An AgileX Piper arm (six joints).
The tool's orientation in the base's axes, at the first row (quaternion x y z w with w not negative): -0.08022, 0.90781, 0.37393, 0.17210
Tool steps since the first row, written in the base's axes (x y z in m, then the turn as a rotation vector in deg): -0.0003, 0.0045, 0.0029, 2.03, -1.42, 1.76; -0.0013, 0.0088, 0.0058, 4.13, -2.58, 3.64; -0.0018, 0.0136, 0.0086, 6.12, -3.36, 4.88; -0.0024, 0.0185, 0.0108, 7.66, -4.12, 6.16; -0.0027, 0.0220, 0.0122, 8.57, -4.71, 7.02; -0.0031, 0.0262, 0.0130, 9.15, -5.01, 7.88; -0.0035, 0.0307, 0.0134, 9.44, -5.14, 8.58; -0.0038, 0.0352, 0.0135, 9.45, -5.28, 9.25; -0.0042, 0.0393, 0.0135, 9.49, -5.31, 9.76; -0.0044, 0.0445, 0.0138, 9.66, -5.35, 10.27; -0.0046, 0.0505, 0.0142, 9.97, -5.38, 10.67
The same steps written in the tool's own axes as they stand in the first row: -0.0009, 0.0052, 0.0012, -2.52, -0.42, -1.65; -0.0011, 0.0104, 0.0021, -5.14, -0.59, -3.19; -0.0018, 0.0157, 0.0035, -7.44, -0.88, -4.06; -0.0021, 0.0208, 0.0053, -9.33, -1.00, -5.05; -0.0024, 0.0243, 0.0068, -10.49, -1.11, -5.81; -0.0024, 0.0279, 0.0091, -11.34, -0.92, -6.44; -0.0023, 0.0314, 0.0119, -11.87, -0.64, -6.92; -0.0021, 0.0347, 0.0150, -12.12, -0.30, -7.46; -0.0018, 0.0377, 0.0178, -12.35, 0.00, -7.81; -0.0018, 0.0417, 0.0212, -12.70, 0.25, -8.13; -0.0019, 0.0462, 0.0251, -13.13, 0.41, -8.34
